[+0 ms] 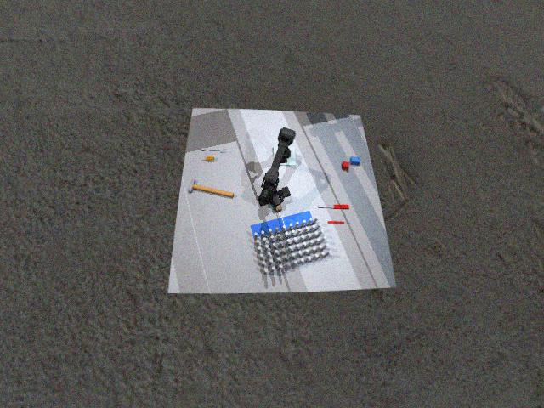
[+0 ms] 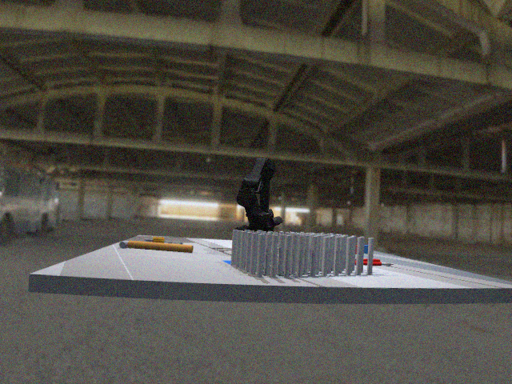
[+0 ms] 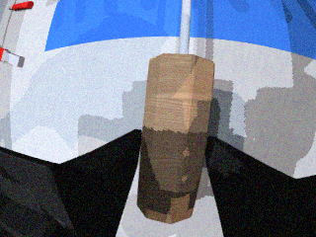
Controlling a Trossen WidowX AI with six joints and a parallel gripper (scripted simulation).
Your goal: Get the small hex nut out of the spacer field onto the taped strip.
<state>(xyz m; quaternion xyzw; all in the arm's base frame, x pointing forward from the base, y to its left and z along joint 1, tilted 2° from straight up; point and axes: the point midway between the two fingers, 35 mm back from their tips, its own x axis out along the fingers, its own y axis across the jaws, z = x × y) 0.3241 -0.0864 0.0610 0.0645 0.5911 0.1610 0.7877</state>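
Now: gripper tip 12 cm short of the blue taped strip, 2 cm to the right of it and 4 cm above it. Round my gripper tip: red cube 25 cm behind, 51 cm to the left, 2 cm below; hook tool 10 cm ahead, 2 cm to the left; small yellow tool 37 cm behind, 41 cm to the right, 2 cm below.
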